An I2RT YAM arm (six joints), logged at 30 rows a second.
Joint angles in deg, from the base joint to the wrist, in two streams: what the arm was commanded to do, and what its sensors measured. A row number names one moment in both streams.
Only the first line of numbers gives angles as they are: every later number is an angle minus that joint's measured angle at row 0.
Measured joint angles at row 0:
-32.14, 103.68, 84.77, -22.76, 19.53, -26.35
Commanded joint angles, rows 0 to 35:
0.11, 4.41, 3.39, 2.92, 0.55, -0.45
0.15, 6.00, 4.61, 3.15, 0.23, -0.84
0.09, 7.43, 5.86, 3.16, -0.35, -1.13
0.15, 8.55, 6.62, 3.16, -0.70, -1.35
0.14, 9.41, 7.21, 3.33, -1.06, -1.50
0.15, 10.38, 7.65, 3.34, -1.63, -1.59
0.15, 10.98, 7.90, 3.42, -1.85, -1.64
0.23, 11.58, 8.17, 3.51, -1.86, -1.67
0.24, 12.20, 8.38, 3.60, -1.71, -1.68
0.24, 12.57, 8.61, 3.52, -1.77, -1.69
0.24, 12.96, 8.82, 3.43, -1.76, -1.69
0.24, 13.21, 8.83, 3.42, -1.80, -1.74
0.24, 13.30, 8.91, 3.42, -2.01, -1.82
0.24, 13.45, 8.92, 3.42, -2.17, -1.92
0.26, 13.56, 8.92, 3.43, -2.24, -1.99
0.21, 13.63, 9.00, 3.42, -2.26, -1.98
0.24, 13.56, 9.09, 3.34, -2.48, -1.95
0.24, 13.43, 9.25, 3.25, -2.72, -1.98
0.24, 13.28, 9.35, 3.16, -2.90, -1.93
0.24, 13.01, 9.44, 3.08, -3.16, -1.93
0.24, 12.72, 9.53, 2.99, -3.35, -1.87
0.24, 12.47, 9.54, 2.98, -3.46, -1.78
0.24, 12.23, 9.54, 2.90, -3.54, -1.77
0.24, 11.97, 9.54, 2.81, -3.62, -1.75
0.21, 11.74, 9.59, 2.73, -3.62, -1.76
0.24, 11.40, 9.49, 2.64, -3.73, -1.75
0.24, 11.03, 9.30, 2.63, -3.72, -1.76
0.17, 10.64, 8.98, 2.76, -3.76, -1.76
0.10, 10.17, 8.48, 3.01, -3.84, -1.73
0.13, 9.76, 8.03, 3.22, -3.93, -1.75
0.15, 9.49, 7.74, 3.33, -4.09, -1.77
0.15, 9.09, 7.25, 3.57, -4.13, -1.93
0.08, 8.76, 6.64, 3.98, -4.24, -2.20
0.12, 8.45, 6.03, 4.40, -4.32, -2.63
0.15, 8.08, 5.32, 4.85, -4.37, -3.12
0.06, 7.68, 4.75, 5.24, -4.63, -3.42
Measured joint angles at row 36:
0.09, 8.72, 5.82, 3.21, -3.52, -2.34
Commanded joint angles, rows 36 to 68:
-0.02, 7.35, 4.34, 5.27, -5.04, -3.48
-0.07, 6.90, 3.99, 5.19, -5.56, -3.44
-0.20, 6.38, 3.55, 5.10, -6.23, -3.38
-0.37, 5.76, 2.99, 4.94, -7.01, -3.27
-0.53, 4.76, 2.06, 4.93, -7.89, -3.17
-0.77, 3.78, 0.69, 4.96, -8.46, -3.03
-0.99, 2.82, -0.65, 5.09, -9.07, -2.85
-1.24, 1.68, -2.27, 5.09, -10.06, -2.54
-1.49, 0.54, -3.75, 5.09, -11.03, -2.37
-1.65, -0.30, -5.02, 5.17, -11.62, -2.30
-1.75, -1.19, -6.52, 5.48, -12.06, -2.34
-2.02, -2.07, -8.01, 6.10, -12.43, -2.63
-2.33, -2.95, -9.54, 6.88, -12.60, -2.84
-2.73, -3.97, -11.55, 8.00, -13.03, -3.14
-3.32, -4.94, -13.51, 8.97, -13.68, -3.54
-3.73, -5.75, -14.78, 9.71, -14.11, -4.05
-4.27, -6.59, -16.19, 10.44, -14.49, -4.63
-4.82, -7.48, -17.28, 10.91, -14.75, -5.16
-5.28, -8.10, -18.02, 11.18, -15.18, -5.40
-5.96, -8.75, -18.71, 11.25, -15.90, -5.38
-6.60, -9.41, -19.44, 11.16, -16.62, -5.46
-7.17, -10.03, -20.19, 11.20, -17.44, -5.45
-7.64, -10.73, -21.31, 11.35, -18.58, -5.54
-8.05, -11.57, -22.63, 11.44, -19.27, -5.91
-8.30, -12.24, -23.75, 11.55, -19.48, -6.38
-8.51, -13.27, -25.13, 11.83, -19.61, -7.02
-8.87, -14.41, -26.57, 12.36, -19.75, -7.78
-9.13, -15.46, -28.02, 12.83, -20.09, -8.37
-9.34, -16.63, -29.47, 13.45, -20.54, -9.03
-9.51, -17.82, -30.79, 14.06, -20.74, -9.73
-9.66, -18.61, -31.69, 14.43, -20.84, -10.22
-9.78, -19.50, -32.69, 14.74, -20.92, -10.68
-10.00, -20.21, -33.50, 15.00, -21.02, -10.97
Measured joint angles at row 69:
-9.77, -18.60, -31.89, 12.17, -19.26, -8.44
